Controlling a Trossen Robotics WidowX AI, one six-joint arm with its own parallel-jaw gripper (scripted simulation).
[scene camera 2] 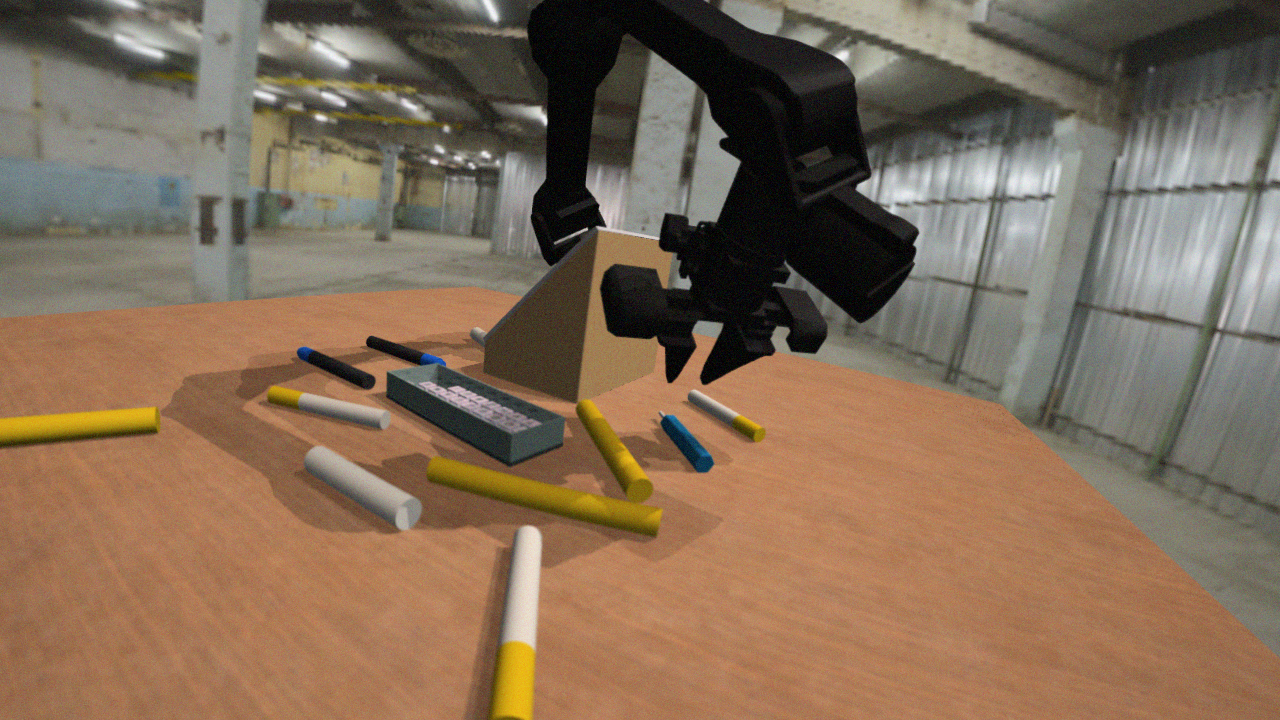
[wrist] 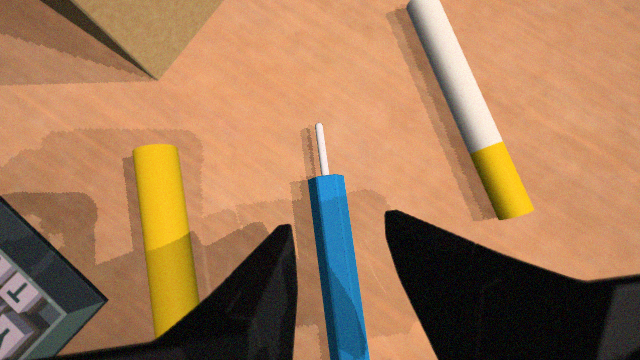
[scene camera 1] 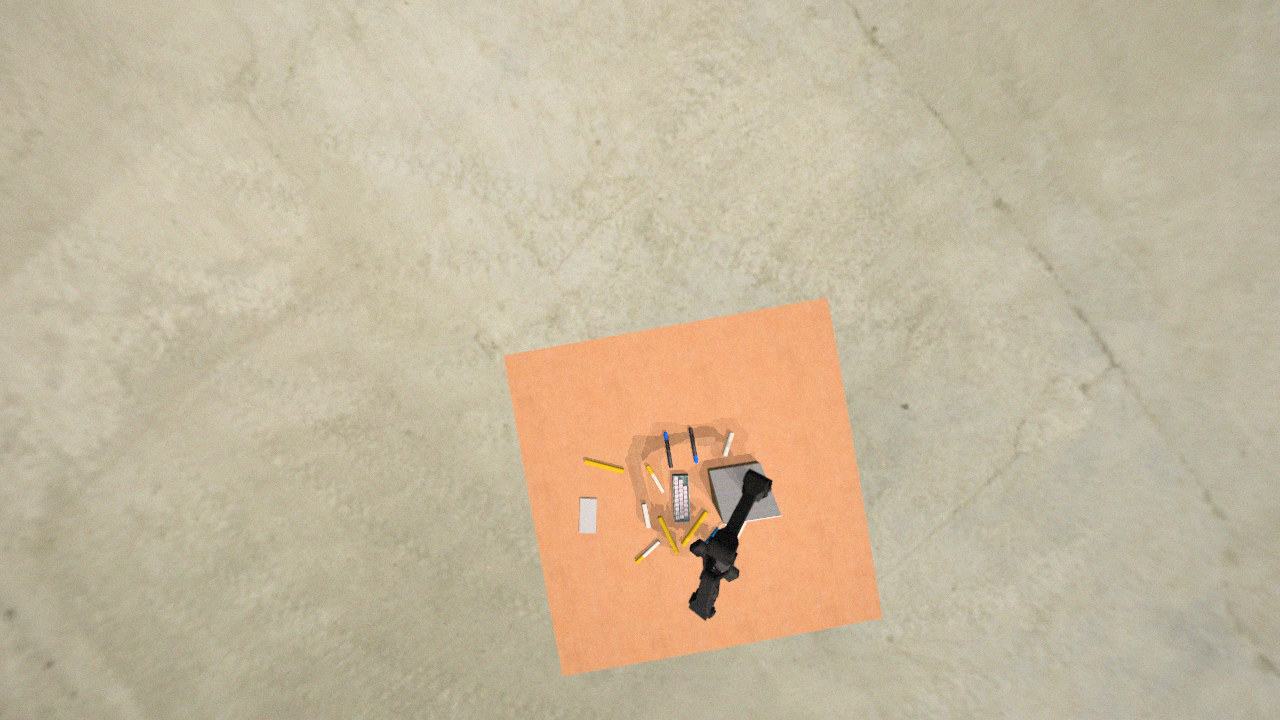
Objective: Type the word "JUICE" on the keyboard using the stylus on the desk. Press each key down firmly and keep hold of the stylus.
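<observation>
The gripper appears in the pictures, and the wrist view shows it too. A blue stylus and a yellow cylinder are part of the scene the pictures show as well.
</observation>
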